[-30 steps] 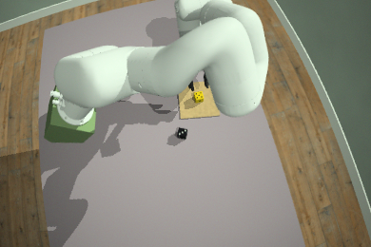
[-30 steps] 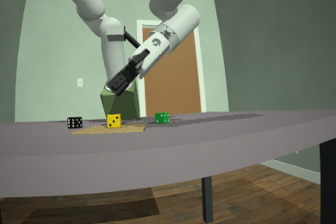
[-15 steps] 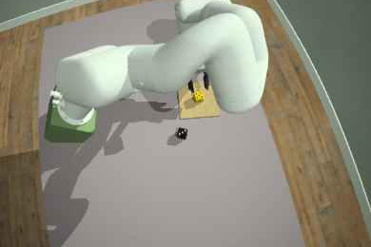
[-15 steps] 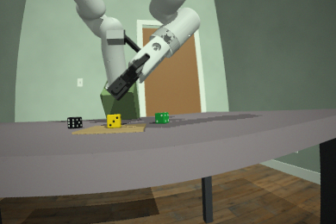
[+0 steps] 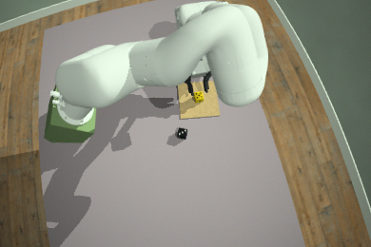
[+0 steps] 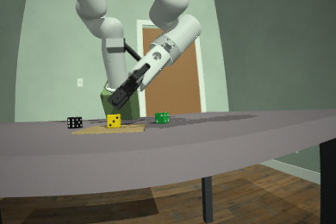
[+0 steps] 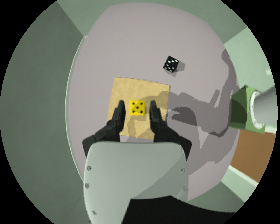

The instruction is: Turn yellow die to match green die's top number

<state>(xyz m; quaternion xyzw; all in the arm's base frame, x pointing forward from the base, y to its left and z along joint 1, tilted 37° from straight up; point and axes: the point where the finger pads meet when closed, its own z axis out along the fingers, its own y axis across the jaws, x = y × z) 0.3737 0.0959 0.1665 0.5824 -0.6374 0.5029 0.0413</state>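
My hand is 1 cm to the left of the yellow die and 5 cm above it. Round my hand: green die 10 cm behind, 10 cm to the left, 5 cm below; then black die 6 cm behind, 14 cm to the right, 5 cm below; then mat 1 cm to the right, 7 cm below.
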